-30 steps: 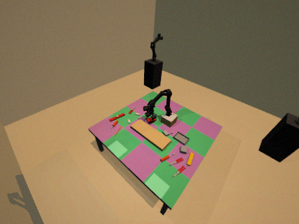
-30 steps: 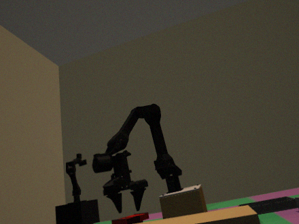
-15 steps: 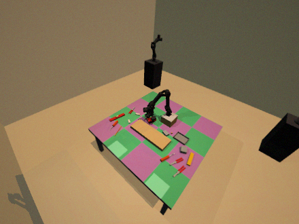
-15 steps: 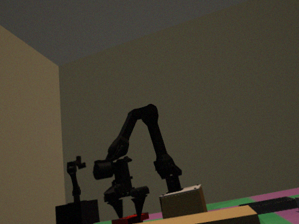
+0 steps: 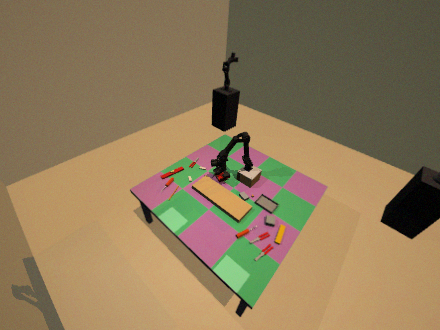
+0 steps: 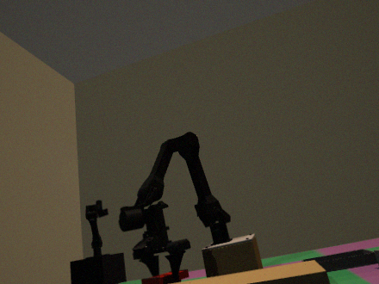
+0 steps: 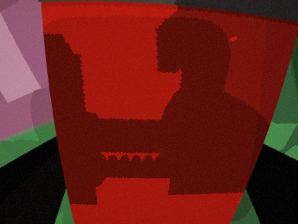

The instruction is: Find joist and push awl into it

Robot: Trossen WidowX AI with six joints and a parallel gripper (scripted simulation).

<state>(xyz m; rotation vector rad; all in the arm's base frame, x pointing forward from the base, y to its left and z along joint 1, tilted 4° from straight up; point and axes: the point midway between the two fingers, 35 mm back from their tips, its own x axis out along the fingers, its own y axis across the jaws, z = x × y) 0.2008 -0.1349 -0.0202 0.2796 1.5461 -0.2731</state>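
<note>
The awl lies 90 mm to the right of my gripper tip, 30 mm below it and 10 mm ahead of it. Also, from my gripper tip: orange pencil 430 mm ahead, 170 mm to the right, 40 mm below; then stud finder 30 mm below, 10 mm to the right, 10 mm ahead; then grey tray 460 mm to the left, 60 mm behind, 30 mm below.
</note>
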